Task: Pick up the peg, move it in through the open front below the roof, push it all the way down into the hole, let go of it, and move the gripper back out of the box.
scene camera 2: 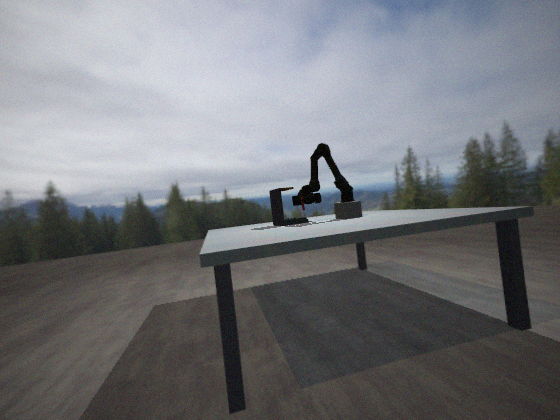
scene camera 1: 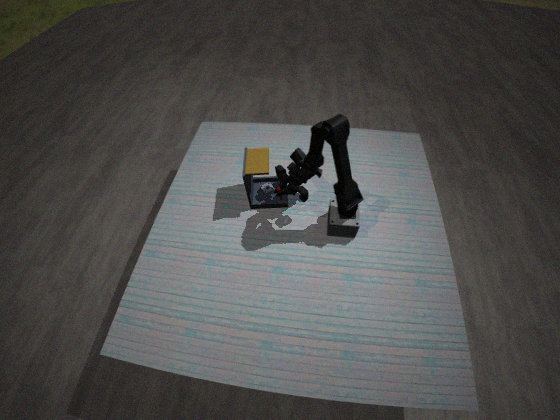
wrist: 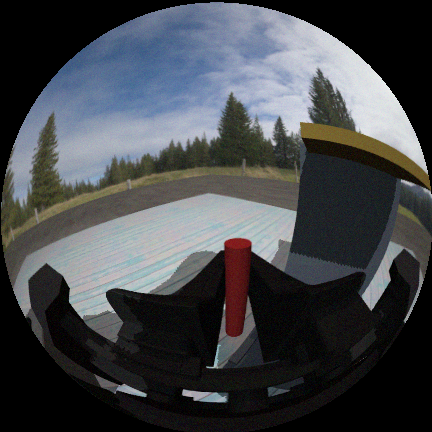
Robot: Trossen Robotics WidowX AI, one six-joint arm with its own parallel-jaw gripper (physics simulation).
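Where they show: gripper, fingertip midpoint: (scene camera 2: pixel 300 200) (scene camera 1: pixel 274 194) (wrist: pixel 234 255); arm's base, link origin: (scene camera 2: pixel 347 201) (scene camera 1: pixel 347 211).
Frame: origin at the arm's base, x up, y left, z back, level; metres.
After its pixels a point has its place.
The red peg (scene camera 1: pixel 278 189) @(z -0.271, x 0.056, y -0.070 m) (scene camera 2: pixel 303 202) (wrist: pixel 237 287) @(z -0.263, x 0.037, y -0.081 m) stands nearly upright between the fingers. My gripper (scene camera 1: pixel 279 190) @(z -0.287, x 0.037, y -0.062 m) (scene camera 2: pixel 302 199) @(z -0.287, x 0.037, y -0.062 m) (wrist: pixel 234 255) @(z -0.287, x 0.037, y -0.062 m) is shut on it. In scene camera 2 the peg's lower end hangs above the box floor. The box has a dark back wall (scene camera 2: pixel 276 207) @(z -0.409, x 0.014, y -0.155 m) (wrist: pixel 345 210) @(z -0.398, x 0.056, y -0.149 m), a yellow roof (scene camera 1: pixel 257 161) @(z -0.353, x 0.126, y -0.159 m) (wrist: pixel 360 145) @(z -0.307, x 0.117, y -0.137 m) and a low dark floor tray (scene camera 1: pixel 270 206) @(z -0.314, x -0.083, y -0.085 m). A small pale block with a dark hole (scene camera 1: pixel 267 187) @(z -0.331, x -0.067, y -0.181 m) sits on that floor, left of the peg in scene camera 1. The hole is hidden in the wrist view.
The box stands on the pale striped table (scene camera 1: pixel 300 300) @(z -0.190, x -0.098, y 0.323 m) (scene camera 2: pixel 375 227) @(z -0.314, x -0.098, y 0.592 m) (wrist: pixel 165 235) @(z -0.405, x -0.098, y 0.253 m). The arm's grey base (scene camera 1: pixel 343 227) @(z -0.018, x -0.021, y 0.061 m) (scene camera 2: pixel 348 210) @(z -0.044, x -0.051, y 0.058 m) stands right of the box in both scene views. The roof overhangs from the back wall at the gripper's right in the wrist view.
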